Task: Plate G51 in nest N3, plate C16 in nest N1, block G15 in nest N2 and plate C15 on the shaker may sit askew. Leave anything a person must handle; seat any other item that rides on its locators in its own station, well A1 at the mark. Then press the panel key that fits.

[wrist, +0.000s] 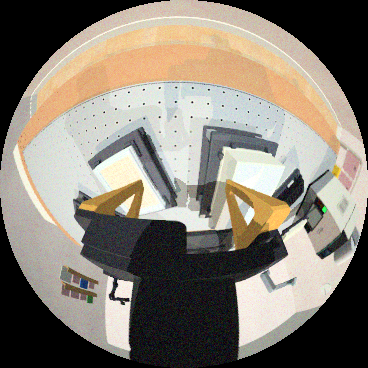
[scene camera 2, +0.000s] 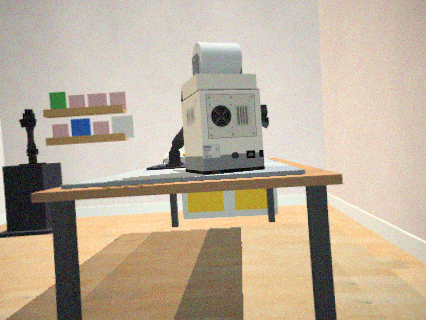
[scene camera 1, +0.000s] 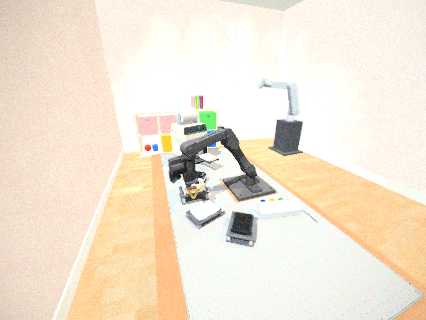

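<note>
My gripper (scene camera 1: 194,192) (wrist: 184,183) is open and empty, its yellow fingers low over the table between two dark nests. A nest (wrist: 155,160) to its left in the wrist view bears a flat, white-rimmed plate (scene camera 1: 204,211) (wrist: 124,175). A nest (wrist: 212,145) to its right bears a tall white block (wrist: 252,175); the right finger overlaps it in view. A black plate (scene camera 1: 242,223) lies on a grey base (scene camera 1: 241,240) nearest scene camera 1. The white panel (scene camera 1: 279,209) has blue, yellow and green keys. Labels are unreadable; I cannot tell whether the items are askew.
A white instrument (scene camera 1: 181,137) (scene camera 2: 222,125) (wrist: 340,200) stands at the table's far end, with a light tray (scene camera 1: 208,157) in front. A dark item (wrist: 290,187) lies beyond the block. The arm's dark base plate (scene camera 1: 257,190) is beside the panel, whose cable (scene camera 1: 310,216) trails away.
</note>
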